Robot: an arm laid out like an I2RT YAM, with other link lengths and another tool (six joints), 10 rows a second.
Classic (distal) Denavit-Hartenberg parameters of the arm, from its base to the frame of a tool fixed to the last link. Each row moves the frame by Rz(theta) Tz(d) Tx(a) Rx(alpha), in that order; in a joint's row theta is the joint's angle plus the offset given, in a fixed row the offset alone. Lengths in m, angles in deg.
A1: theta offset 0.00  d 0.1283  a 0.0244  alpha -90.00
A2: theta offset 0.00  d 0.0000  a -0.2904  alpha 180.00
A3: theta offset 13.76  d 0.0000  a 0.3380  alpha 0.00
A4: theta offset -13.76  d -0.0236  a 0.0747  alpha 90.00
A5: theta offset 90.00  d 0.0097  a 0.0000  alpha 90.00
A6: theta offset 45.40  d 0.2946  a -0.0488  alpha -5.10
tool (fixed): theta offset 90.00  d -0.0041  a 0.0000  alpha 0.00
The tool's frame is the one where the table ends.
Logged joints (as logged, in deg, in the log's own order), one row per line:
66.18 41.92 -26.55 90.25 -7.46 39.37
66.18 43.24 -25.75 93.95 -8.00 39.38
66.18 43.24 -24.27 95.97 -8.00 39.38
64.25 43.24 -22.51 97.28 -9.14 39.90
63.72 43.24 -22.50 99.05 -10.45 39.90
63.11 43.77 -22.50 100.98 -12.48 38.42
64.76 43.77 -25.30 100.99 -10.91 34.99
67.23 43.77 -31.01 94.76 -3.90 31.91
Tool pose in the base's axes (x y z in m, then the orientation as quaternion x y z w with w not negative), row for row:
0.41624 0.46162 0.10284 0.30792 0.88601 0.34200 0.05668
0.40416 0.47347 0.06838 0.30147 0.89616 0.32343 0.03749
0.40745 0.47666 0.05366 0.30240 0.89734 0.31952 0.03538
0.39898 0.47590 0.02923 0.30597 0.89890 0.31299 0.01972
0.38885 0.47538 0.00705 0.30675 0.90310 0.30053 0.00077
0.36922 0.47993 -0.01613 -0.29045 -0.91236 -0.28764 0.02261
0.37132 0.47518 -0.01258 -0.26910 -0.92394 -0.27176 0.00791
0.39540 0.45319 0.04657 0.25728 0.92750 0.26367 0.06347
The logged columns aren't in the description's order. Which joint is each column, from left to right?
Columns, left to right: A3, A1, A4, A2, A5, A6.
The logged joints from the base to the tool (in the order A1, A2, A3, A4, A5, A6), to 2 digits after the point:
41.92 90.25 66.18 -26.55 -7.46 39.37
43.24 93.95 66.18 -25.75 -8.00 39.38
43.24 95.97 66.18 -24.27 -8.00 39.38
43.24 97.28 64.25 -22.51 -9.14 39.90
43.24 99.05 63.72 -22.50 -10.45 39.90
43.77 100.98 63.11 -22.50 -12.48 38.42
43.77 100.99 64.76 -25.30 -10.91 34.99
43.77 94.76 67.23 -31.01 -3.90 31.91

